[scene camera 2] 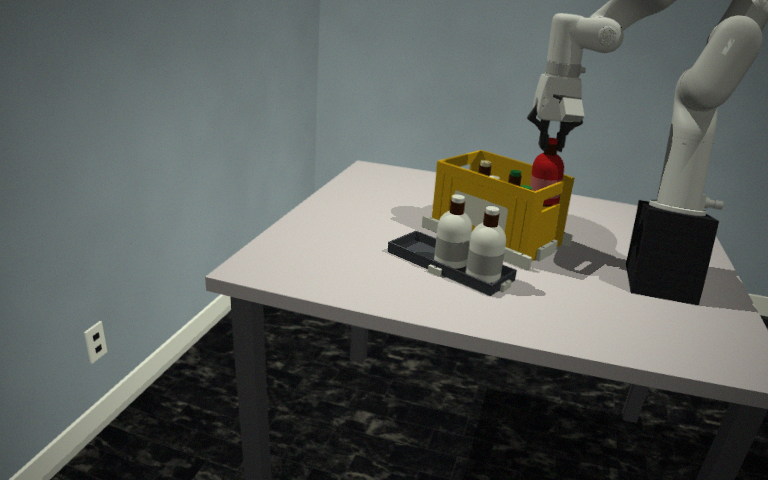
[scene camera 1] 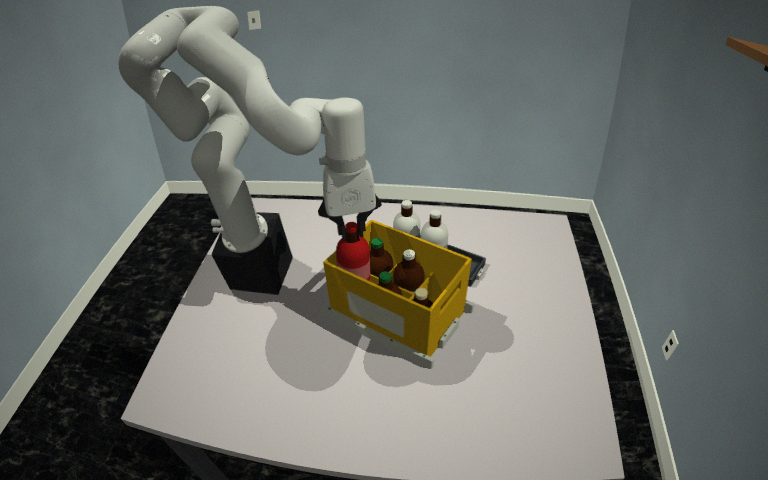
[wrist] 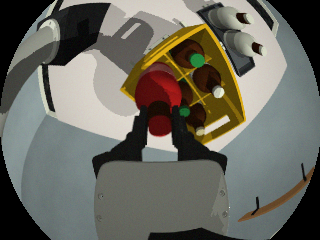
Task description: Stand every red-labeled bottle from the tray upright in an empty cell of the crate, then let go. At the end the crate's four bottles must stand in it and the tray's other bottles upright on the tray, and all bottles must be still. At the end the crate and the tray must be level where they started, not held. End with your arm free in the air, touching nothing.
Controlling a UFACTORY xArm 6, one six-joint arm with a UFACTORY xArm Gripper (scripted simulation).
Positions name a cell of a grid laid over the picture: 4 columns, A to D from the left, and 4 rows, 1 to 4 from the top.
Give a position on a bottle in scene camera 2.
C2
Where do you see a bottle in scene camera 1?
B3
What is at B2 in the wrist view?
A bottle.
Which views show my gripper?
Scene camera 2, scene camera 1 and the wrist view: all of them.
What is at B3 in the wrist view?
My gripper.
